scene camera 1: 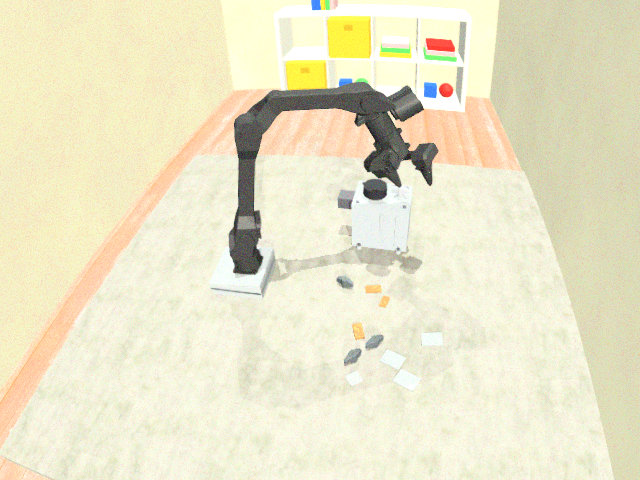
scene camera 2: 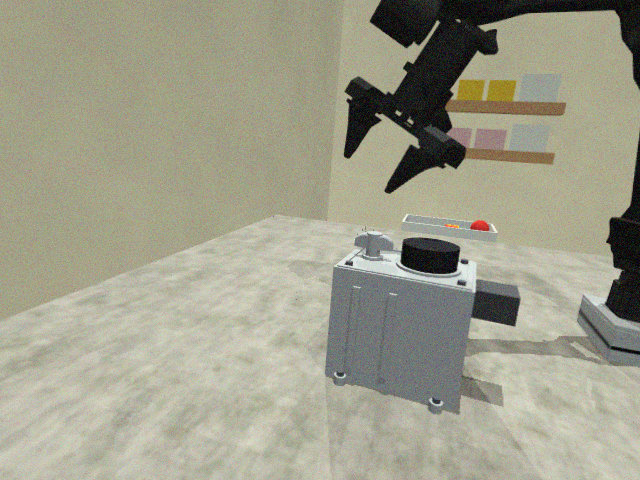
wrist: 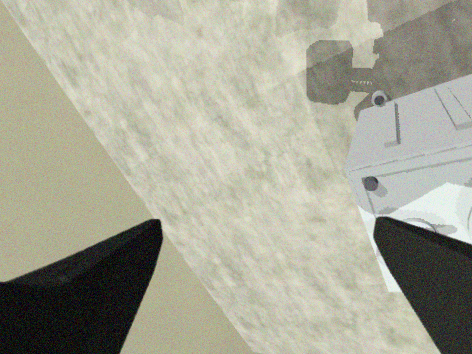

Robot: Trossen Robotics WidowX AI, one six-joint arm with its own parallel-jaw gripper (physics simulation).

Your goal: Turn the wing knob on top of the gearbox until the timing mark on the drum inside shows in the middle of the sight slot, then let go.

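Places are measured from the arm's base along level axes (x ahead, y left, z up), in millimetres.
Where they show: gripper, fingertip midpoint: (scene camera 1: 415, 186) (scene camera 2: 365, 174) (wrist: 267, 228); arm's base, link origin: (scene camera 1: 248, 265) (scene camera 2: 636, 316).
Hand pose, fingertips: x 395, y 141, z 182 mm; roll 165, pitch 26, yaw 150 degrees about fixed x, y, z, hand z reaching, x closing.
Each offset is from my fingertips to the top centre of the thing. "*": to the spot under its first point.
The pale grey gearbox @(106 mm back, 88 mm left, 59 mm down) (scene camera 1: 381, 224) (scene camera 2: 398, 335) (wrist: 425, 127) stands upright on the mottled surface. Its grey wing knob @(38 mm back, 86 mm left, 62 mm down) (scene camera 2: 373, 244) is on top, beside a wide black round cap @(* 105 mm back, 68 mm left, 66 mm down) (scene camera 1: 374, 189) (scene camera 2: 430, 256). In scene camera 1 the knob is washed out, so its angle is unclear. My gripper (scene camera 1: 414, 182) (scene camera 2: 367, 174) (wrist: 267, 228) is wide open and empty, tilted, with its fingertips above the gearbox top and apart from the knob. In the wrist view the right finger covers part of the gearbox top. The sight slot and the timing mark cannot be made out.
A dark block @(* 182 mm back, 69 mm left, 106 mm down) (scene camera 1: 345, 199) (scene camera 2: 496, 302) sticks out of the gearbox side towards the arm's base (scene camera 1: 242, 273). Dark stones @(151 mm back, 126 mm right, 202 mm down) (scene camera 1: 344, 281), orange pieces @(80 mm back, 129 mm right, 224 mm down) (scene camera 1: 373, 288) and pale tiles @(75 mm ahead, 264 mm right, 228 mm down) (scene camera 1: 432, 338) lie on the surface. A white tray (scene camera 2: 434, 228) holds a red ball (scene camera 2: 479, 225).
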